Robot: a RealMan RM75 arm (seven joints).
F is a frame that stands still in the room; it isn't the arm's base.
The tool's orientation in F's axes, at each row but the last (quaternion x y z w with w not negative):
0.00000, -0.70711, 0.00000, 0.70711
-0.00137, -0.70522, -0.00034, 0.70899
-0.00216, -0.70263, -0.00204, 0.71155
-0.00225, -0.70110, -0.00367, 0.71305
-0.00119, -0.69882, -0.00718, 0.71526
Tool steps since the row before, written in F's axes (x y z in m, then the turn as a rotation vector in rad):
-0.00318, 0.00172, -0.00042, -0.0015, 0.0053, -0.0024
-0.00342, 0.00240, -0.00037, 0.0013, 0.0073, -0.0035
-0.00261, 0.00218, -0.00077, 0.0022, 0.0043, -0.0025
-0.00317, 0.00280, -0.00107, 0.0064, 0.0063, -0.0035
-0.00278, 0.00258, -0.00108, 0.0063, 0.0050, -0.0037
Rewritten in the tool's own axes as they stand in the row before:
-0.00042, 0.00172, 0.00318, -0.0024, 0.0053, 0.0015
-0.00038, 0.00239, 0.00342, -0.0035, 0.0073, -0.0013
-0.00080, 0.00216, 0.00261, -0.0025, 0.0043, -0.0022
-0.00113, 0.00277, 0.00317, -0.0034, 0.0063, -0.0064
-0.00117, 0.00254, 0.00278, -0.0036, 0.0050, -0.0063

